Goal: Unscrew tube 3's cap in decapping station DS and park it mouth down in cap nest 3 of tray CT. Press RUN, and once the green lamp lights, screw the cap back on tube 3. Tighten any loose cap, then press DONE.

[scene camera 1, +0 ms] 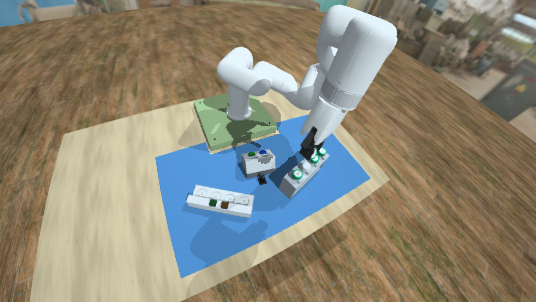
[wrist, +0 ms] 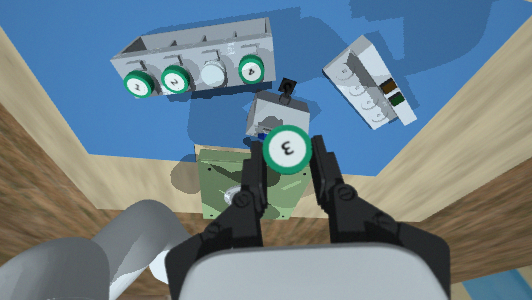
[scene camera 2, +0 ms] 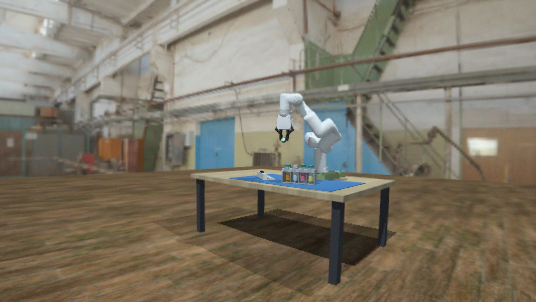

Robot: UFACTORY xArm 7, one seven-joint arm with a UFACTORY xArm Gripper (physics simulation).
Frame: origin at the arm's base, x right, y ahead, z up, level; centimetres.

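Seen in the pictures: gripper, fingertip midpoint: [scene camera 1: 309, 152] [wrist: 286, 151] [scene camera 2: 283, 140]; arm's base, origin of the base link: [scene camera 1: 239, 111] [scene camera 2: 320, 172].
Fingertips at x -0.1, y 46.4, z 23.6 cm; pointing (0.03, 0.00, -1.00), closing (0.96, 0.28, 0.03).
Offsets run from my fingertips to a thing's top centre. "spot": to the spot under its first point.
My gripper [scene camera 1: 312, 146] [scene camera 2: 284, 136] [wrist: 286, 151] is shut on the green-rimmed cap 3 @[dy +0.5, dx -0.2, dz +2.2 cm] [scene camera 2: 283, 140] [wrist: 287, 149], its numbered face toward the wrist camera. It holds the cap high above the table. The grey station DS @[dy -3.8, dx -10.1, dz -17.1 cm] [scene camera 1: 292, 190] [wrist: 200, 47] holds the tubes. Green caps 1 @[dy -5.9, dx -17.6, dz -15.3 cm] [wrist: 138, 84], 2 [wrist: 175, 79] and 4 @[dy -1.6, dx -2.6, dz -15.3 cm] [scene camera 1: 297, 174] [wrist: 251, 69] sit on theirs; tube 3 @[dy -3.0, dx -7.6, dz -15.5 cm] [scene camera 1: 306, 166] [wrist: 213, 74] shows a pale top without a green cap. White tray CT [scene camera 1: 242, 209] [wrist: 410, 117] shows bare nests. Whether any seated cap is loose cannot be told.
A grey control box @[dy -15.8, dx +4.4, dz -19.0 cm] [scene camera 1: 260, 165] [wrist: 296, 116] with a green button @[dy -18.4, dx +6.2, dz -20.0 cm] [scene camera 1: 251, 154] and a blue button @[dy -17.6, dx +1.8, dz -20.0 cm] [scene camera 1: 263, 152] [wrist: 262, 135] stands between station and tray. A small black fixture @[spot: dy -9.0, dx +5.6, dz -26.6 cm] [scene camera 1: 262, 180] [wrist: 287, 87] is beside it. Dark green @[dy -6.2, dx +26.0, dz -22.1 cm] [scene camera 1: 213, 202] and orange-brown [scene camera 1: 225, 205] squares mark the tray's front.
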